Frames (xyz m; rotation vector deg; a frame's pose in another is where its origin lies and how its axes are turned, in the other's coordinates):
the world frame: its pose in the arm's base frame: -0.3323 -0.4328 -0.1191 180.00 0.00 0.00
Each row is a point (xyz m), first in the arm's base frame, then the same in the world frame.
Working: the arm's base frame: its pose in the world frame: 0.3323 -0.4328 -0.1191 180.00 0.00 0.00

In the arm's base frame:
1: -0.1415 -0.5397 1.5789
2: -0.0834 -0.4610 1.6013
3: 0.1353 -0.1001 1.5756
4: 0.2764 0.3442 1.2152
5: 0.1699 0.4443 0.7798
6: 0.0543 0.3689 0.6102
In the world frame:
1: 0.1908 0.1069 -1.6980
2: 0.2489 0.0282 -1.7204
3: 0.4676 -0.3327 -1.6947
4: 0.6087 -0.7770 -1.3343
5: 0.5022 -0.8771 -0.8989
6: 0.3866 -0.8017 -0.7293

